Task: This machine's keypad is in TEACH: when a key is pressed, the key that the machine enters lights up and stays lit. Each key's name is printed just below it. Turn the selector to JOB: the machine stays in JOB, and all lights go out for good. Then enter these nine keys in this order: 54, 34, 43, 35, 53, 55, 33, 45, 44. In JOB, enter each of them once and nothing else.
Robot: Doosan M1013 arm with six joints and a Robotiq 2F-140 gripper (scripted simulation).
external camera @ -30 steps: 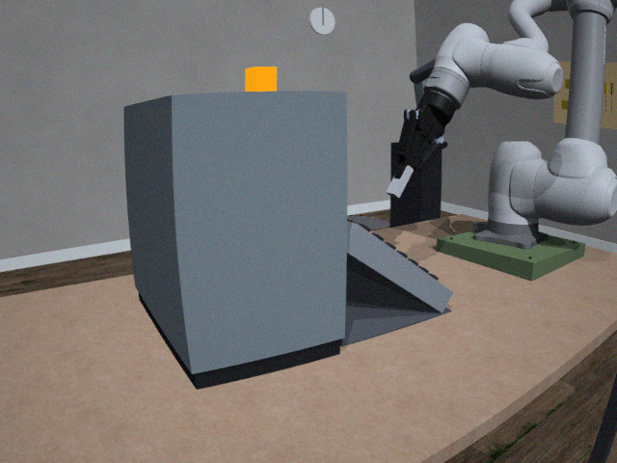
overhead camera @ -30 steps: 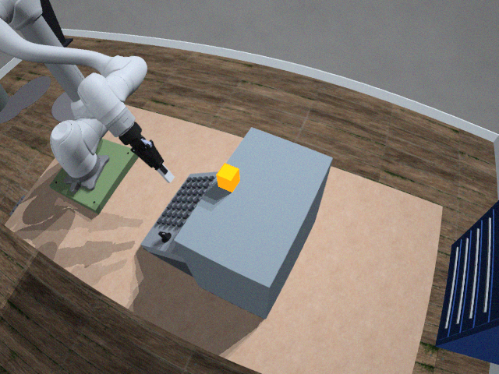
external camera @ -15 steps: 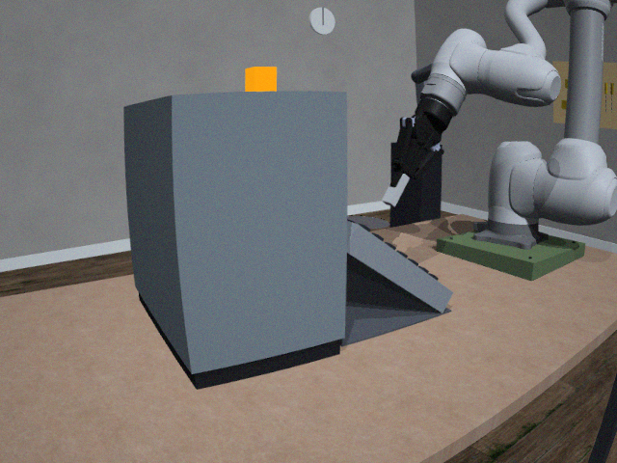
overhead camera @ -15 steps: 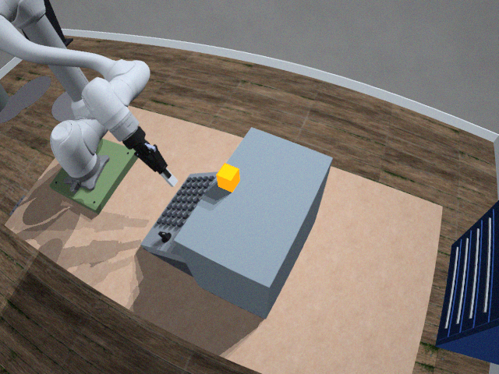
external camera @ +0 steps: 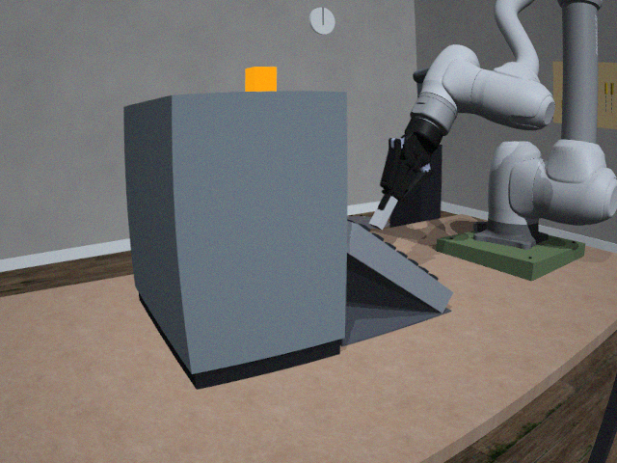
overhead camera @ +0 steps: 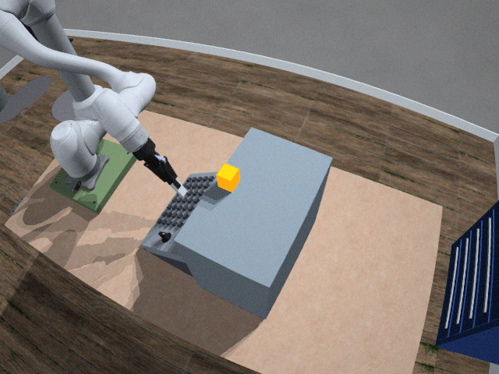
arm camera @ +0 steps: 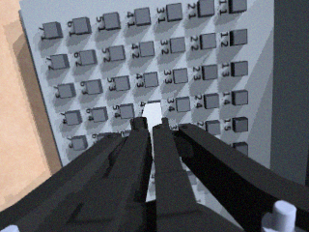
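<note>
The key lies 40 mm ahead of my hand, 20 mm to the left of it and 50 mm below it. The rest, counted from my hand: black selector knob 170 mm to the right, 40 mm below.
</note>
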